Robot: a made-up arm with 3 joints.
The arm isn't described. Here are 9 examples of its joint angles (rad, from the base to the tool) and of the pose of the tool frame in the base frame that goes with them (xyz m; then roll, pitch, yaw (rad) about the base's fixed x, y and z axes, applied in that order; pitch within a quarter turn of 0, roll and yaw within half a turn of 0).
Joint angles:
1: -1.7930 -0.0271 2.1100
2: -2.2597 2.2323 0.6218
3: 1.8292 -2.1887 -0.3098
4: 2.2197 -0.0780 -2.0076
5: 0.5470 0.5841 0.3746
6: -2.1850 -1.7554 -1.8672
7: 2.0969 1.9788 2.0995
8: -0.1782 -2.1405 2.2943
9: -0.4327 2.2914 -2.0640
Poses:
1: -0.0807 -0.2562 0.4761 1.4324 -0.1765 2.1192
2: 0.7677 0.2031 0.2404 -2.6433 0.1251 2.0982
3: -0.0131 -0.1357 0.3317 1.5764 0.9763 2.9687
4: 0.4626 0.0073 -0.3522 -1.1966 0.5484 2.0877
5: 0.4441 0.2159 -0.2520 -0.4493 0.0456 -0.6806
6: -0.0598 -0.2883 0.0857 -2.8966 0.9040 -1.4840
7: 0.8537 0.0308 -0.1446 0.3504 -0.0332 -1.3692
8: 0.2379 -0.5590 0.2882 -2.9662 0.9907 -0.8612
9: 0.5362 -0.4467 0.3000 -2.0739 -1.2495 -0.1474
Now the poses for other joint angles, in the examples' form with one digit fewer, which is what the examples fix.
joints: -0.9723 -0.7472 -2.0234
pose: 0.194 -0.042 0.644 2.463 -0.264 -1.910
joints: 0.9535 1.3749 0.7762
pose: 0.664 0.033 -0.231 -0.162 -0.166 -1.429
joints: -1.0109 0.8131 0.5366
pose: 0.493 0.400 0.370 1.332 0.928 0.170
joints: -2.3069 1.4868 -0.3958
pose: 0.728 0.164 0.209 2.958 1.223 1.341
